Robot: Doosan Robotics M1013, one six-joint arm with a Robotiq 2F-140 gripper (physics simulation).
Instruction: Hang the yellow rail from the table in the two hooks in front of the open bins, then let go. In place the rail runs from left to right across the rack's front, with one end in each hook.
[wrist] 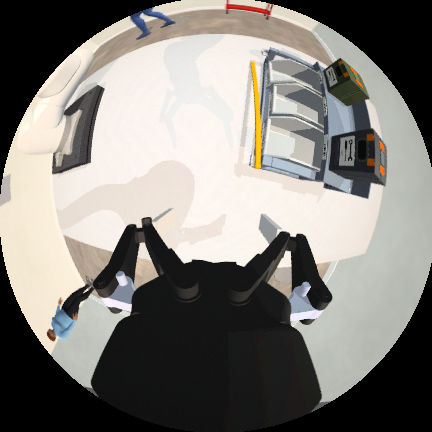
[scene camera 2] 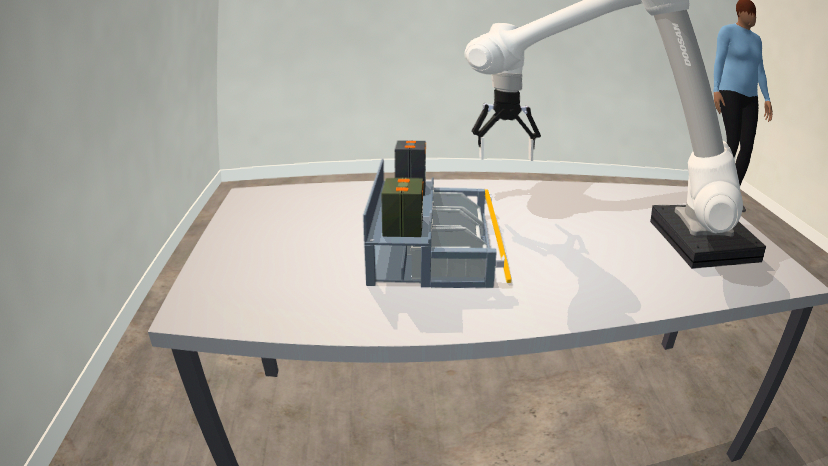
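Pixels of known places: gripper, between the fingertips: (wrist: pixel 216 218) (scene camera 2: pixel 506 158); arm's base, origin of its link: (wrist: pixel 66 134).
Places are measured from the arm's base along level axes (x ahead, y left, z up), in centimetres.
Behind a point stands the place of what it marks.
Observation:
The yellow rail (scene camera 2: pixel 496 227) @(x 69.4, y 7.3, z -1.0 cm) (wrist: pixel 257 115) @(x 70.0, y 2.2, z 0.0 cm) runs from left to right along the front of the blue-grey rack (scene camera 2: pixel 425 266) @(x 85.2, y 29.2, z -0.6 cm) (wrist: pixel 287 168) @(x 77.6, y -8.6, z 2.9 cm). Its near end in the scene view lies at a small hook (scene camera 2: pixel 499 263) @(x 69.9, y 29.2, z 0.5 cm) that sticks out of the rack's front. In the wrist view a thin shadow lies beside the rail, apart from it. The far hook cannot be made out, so how that end sits is unclear. My gripper (scene camera 2: pixel 506 157) @(x 65.1, y -19.9, z 8.4 cm) (wrist: pixel 216 218) @(x 65.1, y -19.9, z 8.4 cm) is wide open and empty. It hangs high above the table, beyond the rail's far end in the scene view, and touches nothing.
Open grey bins (scene camera 2: pixel 456 237) (wrist: pixel 295 147) stand in the rack behind the rail. A green case (scene camera 2: pixel 401 214) @(x 90.2, y 26.6, z 9.6 cm) (wrist: pixel 345 85) @(x 87.7, y 16.7, z 10.9 cm) and a dark case (scene camera 2: pixel 409 162) @(x 90.6, y 2.8, z 13.2 cm) (wrist: pixel 355 155) @(x 87.1, y -2.7, z 12.1 cm) stand on its rear part. The arm's black base (scene camera 2: pixel 724 253) @(x -0.2, y 18.0, z -1.6 cm) (wrist: pixel 84 135) @(x 15.3, y -2.7, z -1.6 cm) is on the table (scene camera 2: pixel 278 289) @(x 116.8, y 33.9, z -5.6 cm) (wrist: pixel 135 150) @(x 39.0, y -8.9, z -5.6 cm). A person (scene camera 2: pixel 743 63) (wrist: pixel 64 320) stands behind.

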